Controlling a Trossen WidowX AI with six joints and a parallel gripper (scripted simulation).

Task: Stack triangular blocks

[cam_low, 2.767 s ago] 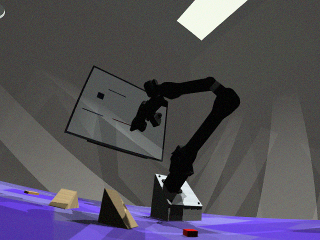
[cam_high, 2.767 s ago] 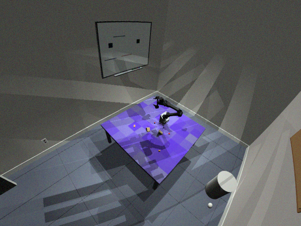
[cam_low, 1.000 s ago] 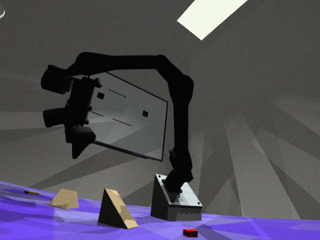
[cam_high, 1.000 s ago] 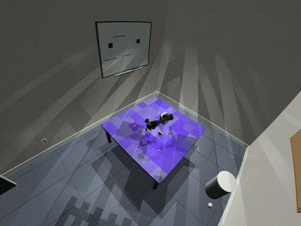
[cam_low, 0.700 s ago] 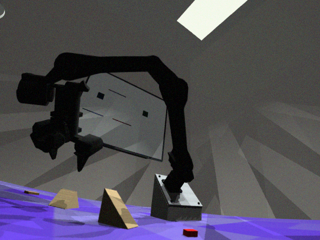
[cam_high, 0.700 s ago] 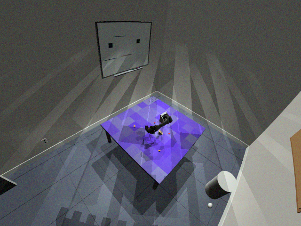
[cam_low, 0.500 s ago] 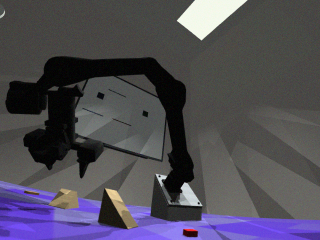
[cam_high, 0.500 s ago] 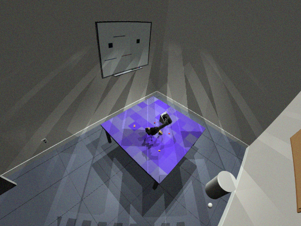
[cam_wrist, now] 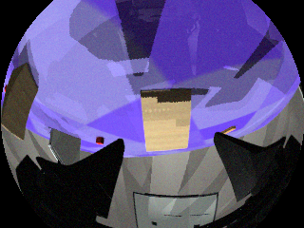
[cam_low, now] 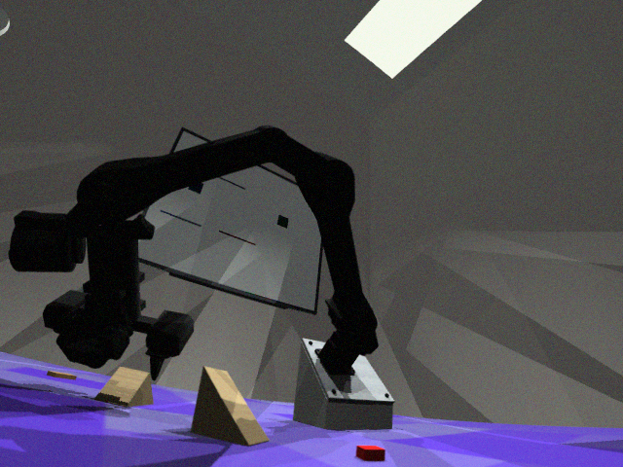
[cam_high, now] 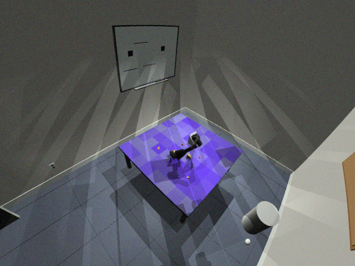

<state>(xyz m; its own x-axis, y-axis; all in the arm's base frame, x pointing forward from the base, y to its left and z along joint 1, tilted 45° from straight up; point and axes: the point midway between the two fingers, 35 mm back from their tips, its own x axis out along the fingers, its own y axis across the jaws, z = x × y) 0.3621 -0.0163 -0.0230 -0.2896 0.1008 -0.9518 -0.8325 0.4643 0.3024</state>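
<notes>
Now: the triangular block 20 mm behind my gripper tip, 20 mm to the right of it and 20 mm below it.
</notes>
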